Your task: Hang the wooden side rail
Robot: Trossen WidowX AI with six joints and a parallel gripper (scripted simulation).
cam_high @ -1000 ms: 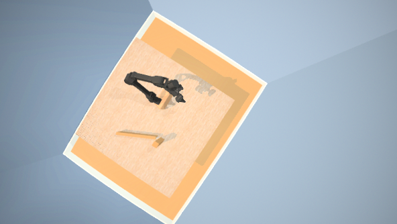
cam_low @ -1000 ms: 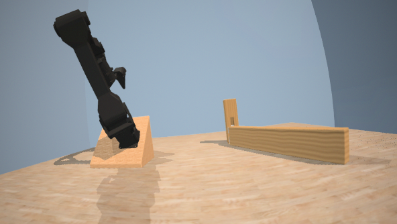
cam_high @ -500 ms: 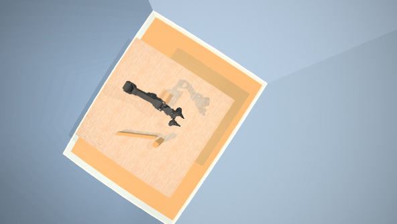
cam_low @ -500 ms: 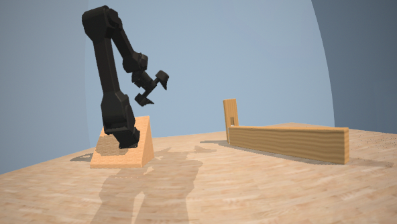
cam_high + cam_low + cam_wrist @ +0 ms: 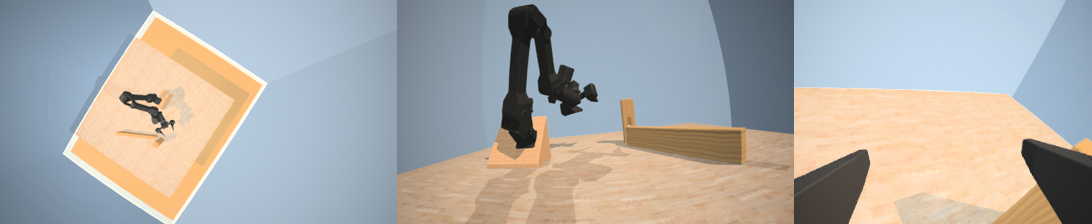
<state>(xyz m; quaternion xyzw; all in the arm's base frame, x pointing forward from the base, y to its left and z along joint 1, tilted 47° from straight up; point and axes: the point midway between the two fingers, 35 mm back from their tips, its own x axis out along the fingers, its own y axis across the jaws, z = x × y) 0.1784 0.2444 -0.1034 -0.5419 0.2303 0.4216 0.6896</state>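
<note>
Right now my gripper tip is 160 mm short of the headboard post, 90 mm above it and 60 mm to the left of it.
</note>
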